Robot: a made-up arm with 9 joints. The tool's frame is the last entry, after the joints.
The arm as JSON. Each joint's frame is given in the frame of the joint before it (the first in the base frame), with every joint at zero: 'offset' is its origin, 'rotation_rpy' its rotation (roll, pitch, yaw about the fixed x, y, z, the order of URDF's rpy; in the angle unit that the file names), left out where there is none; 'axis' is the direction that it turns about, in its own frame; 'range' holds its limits. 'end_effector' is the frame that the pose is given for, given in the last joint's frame.
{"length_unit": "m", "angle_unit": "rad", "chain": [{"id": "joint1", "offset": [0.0, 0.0, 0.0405], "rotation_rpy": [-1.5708, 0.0, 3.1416], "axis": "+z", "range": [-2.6, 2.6]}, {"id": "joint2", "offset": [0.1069, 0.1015, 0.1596], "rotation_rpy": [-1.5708, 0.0, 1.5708], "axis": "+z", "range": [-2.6, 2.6]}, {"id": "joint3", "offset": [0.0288, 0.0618, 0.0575], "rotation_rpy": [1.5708, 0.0, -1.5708], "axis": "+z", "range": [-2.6, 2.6]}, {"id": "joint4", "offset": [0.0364, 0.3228, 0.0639], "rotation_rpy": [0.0, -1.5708, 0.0], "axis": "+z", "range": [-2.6, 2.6]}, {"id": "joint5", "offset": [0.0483, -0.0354, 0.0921], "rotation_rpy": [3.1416, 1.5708, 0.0], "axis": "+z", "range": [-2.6, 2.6]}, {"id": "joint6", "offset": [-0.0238, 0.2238, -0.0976], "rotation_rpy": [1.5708, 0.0, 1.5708], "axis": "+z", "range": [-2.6, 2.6]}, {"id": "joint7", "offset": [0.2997, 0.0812, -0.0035], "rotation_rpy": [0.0, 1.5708, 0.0], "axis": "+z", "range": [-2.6, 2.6]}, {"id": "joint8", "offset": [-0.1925, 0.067, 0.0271], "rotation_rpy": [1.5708, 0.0, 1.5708], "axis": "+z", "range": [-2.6, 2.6]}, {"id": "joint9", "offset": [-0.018, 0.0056, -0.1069], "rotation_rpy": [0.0, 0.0, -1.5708], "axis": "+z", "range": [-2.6, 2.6]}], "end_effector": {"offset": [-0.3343, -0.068, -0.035], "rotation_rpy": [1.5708, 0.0, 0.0]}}
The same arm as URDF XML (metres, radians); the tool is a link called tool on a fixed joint. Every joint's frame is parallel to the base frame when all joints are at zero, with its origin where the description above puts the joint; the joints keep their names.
<robot name="arm">
  <link name="base_link"/>
  <link name="link1"/>
  <link name="link2"/>
  <link name="link3"/>
  <link name="link4"/>
  <link name="link5"/>
  <link name="link6"/>
  <link name="link7"/>
  <link name="link8"/>
  <link name="link9"/>
  <link name="tool"/>
  <joint name="joint1" type="revolute">
    <parent link="base_link"/>
    <child link="link1"/>
    <origin xyz="0 0 0.0405" rpy="0 0 0"/>
    <axis xyz="0 -1 0"/>
    <limit lower="-2.6" upper="2.6"/>
  </joint>
  <joint name="joint2" type="revolute">
    <parent link="link1"/>
    <child link="link2"/>
    <origin xyz="-0.1069 -0.1596 -0.1015" rpy="0 0 0"/>
    <axis xyz="1 0 0"/>
    <limit lower="-2.6" upper="2.6"/>
  </joint>
  <joint name="joint3" type="revolute">
    <parent link="link2"/>
    <child link="link3"/>
    <origin xyz="0.0575 0.0618 -0.0288" rpy="0 0 0"/>
    <axis xyz="0 0 1"/>
    <limit lower="-2.6" upper="2.6"/>
  </joint>
  <joint name="joint4" type="revolute">
    <parent link="link3"/>
    <child link="link4"/>
    <origin xyz="0.3228 -0.0364 0.0639" rpy="0 0 0"/>
    <axis xyz="0 1 0"/>
    <limit lower="-2.6" upper="2.6"/>
  </joint>
  <joint name="joint5" type="revolute">
    <parent link="link4"/>
    <child link="link5"/>
    <origin xyz="-0.0354 0.0921 0.0483" rpy="0 0 0"/>
    <axis xyz="0 0 -1"/>
    <limit lower="-2.6" upper="2.6"/>
  </joint>
  <joint name="joint6" type="revolute">
    <parent link="link5"/>
    <child link="link6"/>
    <origin xyz="-0.2238 0.0238 0.0976" rpy="0 0 0"/>
    <axis xyz="0 -1 0"/>
    <limit lower="-2.6" upper="2.6"/>
  </joint>
  <joint name="joint7" type="revolute">
    <parent link="link6"/>
    <child link="link7"/>
    <origin xyz="-0.2997 0.0035 -0.0812" rpy="0 0 0"/>
    <axis xyz="-1 0 0"/>
    <limit lower="-2.6" upper="2.6"/>
  </joint>
  <joint name="joint8" type="revolute">
    <parent link="link7"/>
    <child link="link8"/>
    <origin xyz="-0.0271 -0.1925 -0.067" rpy="0 0 0"/>
    <axis xyz="0 1 0"/>
    <limit lower="-2.6" upper="2.6"/>
  </joint>
  <joint name="joint9" type="revolute">
    <parent link="link8"/>
    <child link="link9"/>
    <origin xyz="-0.0056 -0.1069 0.018" rpy="0 0 0"/>
    <axis xyz="0 1 0"/>
    <limit lower="-2.6" upper="2.6"/>
  </joint>
  <joint name="tool_joint" type="fixed">
    <parent link="link9"/>
    <child link="tool"/>
    <origin xyz="-0.3343 -0.035 0.068" rpy="0 0 0"/>
  </joint>
</robot>

